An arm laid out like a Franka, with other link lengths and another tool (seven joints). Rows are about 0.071 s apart.
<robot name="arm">
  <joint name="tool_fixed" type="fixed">
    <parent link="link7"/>
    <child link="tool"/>
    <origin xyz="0.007 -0.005 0.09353" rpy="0 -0.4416 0.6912"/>
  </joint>
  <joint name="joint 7" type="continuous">
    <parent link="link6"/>
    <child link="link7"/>
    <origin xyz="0 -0.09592 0" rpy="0 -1.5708 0"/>
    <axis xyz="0 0 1"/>
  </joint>
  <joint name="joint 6" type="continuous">
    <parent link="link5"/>
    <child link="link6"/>
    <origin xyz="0 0 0" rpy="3.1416 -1.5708 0"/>
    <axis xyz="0 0 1"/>
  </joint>
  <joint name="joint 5" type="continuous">
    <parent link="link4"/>
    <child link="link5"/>
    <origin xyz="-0.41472 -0.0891 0" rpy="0 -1.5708 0"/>
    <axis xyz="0 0 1"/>
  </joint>
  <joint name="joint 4" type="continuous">
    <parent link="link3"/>
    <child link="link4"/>
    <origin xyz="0 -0.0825 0" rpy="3.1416 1.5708 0"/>
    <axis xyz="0 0 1"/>
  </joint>
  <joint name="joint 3" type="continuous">
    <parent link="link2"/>
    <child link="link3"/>
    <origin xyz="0 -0.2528 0" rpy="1.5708 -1.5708 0"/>
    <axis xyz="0 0 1"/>
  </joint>
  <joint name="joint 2" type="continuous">
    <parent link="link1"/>
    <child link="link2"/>
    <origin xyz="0 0 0" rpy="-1.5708 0 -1.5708"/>
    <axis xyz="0 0 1"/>
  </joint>
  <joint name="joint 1" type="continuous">
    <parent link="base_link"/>
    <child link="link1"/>
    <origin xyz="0 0 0.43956" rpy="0 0 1.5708"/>
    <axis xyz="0 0 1"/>
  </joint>
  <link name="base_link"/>
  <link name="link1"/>
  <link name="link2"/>
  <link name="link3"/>
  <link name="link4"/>
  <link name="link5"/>
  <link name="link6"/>
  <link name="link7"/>
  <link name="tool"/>
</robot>
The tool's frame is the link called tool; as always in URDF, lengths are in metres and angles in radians. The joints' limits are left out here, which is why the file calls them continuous.
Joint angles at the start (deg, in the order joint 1, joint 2, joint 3, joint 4, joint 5, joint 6, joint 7):
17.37, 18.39, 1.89, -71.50, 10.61, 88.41, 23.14
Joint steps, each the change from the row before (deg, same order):
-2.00, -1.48, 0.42, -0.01, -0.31, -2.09, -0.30
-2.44, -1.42, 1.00, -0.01, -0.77, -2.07, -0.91
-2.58, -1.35, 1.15, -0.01, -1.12, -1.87, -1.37
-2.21, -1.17, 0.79, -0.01, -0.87, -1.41, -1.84
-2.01, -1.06, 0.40, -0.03, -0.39, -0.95, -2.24
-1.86, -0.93, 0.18, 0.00, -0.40, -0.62, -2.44
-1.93, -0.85, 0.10, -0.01, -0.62, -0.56, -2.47
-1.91, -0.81, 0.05, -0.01, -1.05, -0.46, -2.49
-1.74, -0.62, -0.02, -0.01, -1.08, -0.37, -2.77
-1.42, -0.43, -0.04, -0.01, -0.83, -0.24, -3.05
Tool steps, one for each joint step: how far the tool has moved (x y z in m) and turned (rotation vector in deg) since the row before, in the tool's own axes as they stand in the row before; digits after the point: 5 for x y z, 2 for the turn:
0.00694, -0.00944, -0.02181, 0.45, 0.39, 0.89
0.00766, -0.00922, -0.02100, 0.39, 0.59, 0.19
0.00838, -0.00959, -0.02040, 0.54, 0.66, -0.30
0.00806, -0.00920, -0.01813, 0.34, 0.39, -0.69
0.00827, -0.01001, -0.01724, 0.09, -0.08, -0.85
0.00848, -0.01053, -0.01649, 0.20, -0.22, -1.01
0.01005, -0.01174, -0.01634, 0.44, -0.03, -0.92
0.01115, -0.01210, -0.01637, 0.81, 0.25, -0.96
0.01135, -0.01168, -0.01390, 0.59, 0.43, -1.22
0.00982, -0.00952, -0.01051, 0.08, 0.38, -1.64

